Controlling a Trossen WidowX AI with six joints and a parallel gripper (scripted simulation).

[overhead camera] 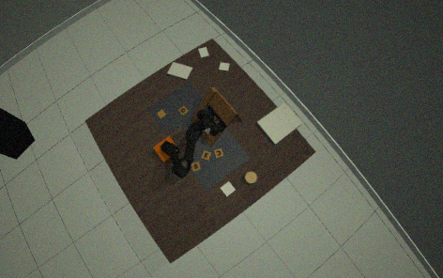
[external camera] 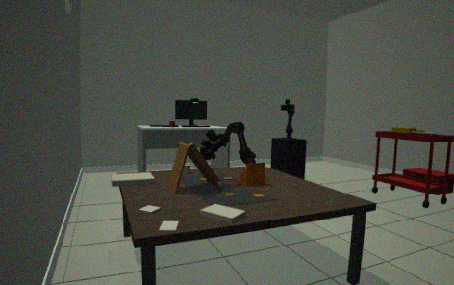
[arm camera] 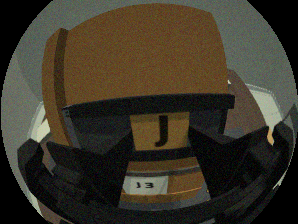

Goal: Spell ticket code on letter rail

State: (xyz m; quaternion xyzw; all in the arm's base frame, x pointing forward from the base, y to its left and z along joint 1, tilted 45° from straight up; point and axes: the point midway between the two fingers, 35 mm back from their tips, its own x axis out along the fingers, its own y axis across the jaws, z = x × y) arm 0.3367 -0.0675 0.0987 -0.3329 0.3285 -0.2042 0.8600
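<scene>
The white ticket is 6 cm behind my gripper tip, 4 cm to the left of it and 9 cm below it. Round my gripper tip: tan letter tile: right at my gripper tip; white slab: 35 cm ahead, 30 cm to the right, 15 cm below; white pad: 14 cm ahead, 57 cm to the left, 16 cm below.
</scene>
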